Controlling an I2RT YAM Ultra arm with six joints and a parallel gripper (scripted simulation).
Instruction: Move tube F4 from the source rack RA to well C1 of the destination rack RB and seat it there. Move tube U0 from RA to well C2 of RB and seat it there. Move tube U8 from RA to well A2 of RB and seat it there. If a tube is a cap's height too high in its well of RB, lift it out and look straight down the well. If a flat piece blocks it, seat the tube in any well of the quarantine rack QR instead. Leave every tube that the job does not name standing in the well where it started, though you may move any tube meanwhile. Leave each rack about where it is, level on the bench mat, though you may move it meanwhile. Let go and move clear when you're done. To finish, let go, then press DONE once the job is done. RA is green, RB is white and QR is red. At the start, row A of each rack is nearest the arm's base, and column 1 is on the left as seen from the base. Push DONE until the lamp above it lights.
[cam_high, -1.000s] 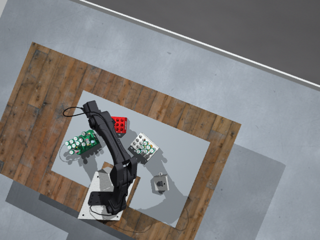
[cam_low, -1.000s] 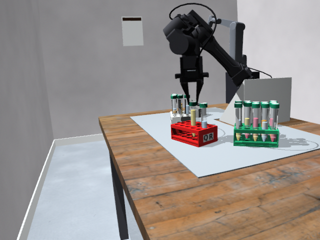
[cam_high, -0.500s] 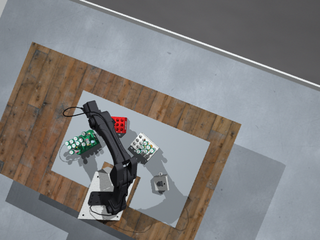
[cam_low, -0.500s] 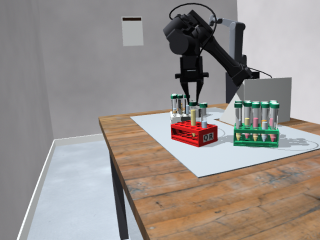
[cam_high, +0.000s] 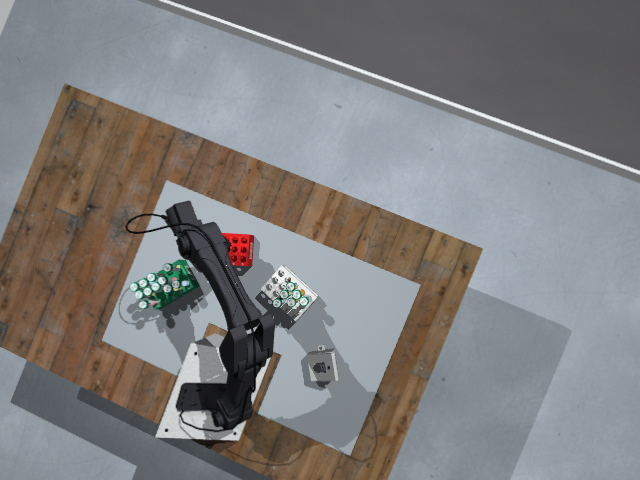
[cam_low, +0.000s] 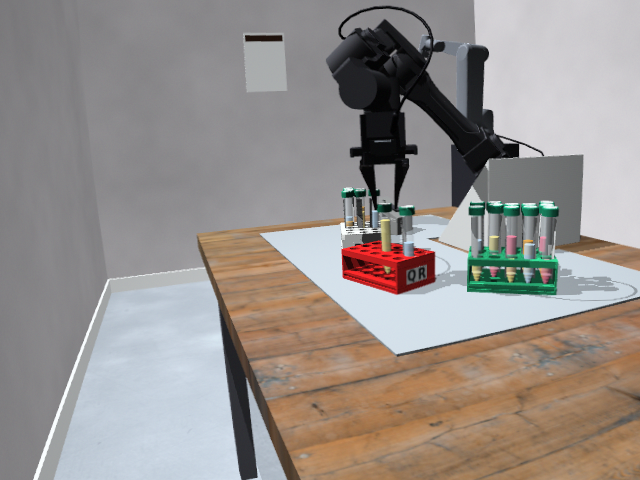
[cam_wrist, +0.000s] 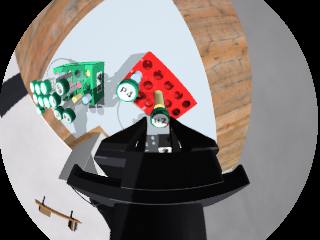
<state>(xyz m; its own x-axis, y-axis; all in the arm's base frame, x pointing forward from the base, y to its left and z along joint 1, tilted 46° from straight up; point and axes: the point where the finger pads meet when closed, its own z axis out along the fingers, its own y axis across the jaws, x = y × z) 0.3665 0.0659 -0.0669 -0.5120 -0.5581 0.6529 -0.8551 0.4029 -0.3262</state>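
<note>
Now: the tube with yellow filling 1 cm ahead of my hand, 1 cm to the left of it and 6 cm below it. From my hand the other things lie so: red rack QR: 1 cm to the left, 10 cm below; then tube: 1 cm behind, 5 cm to the left, 6 cm below; then white rack RB: 6 cm behind, 19 cm to the right, 10 cm below.
</note>
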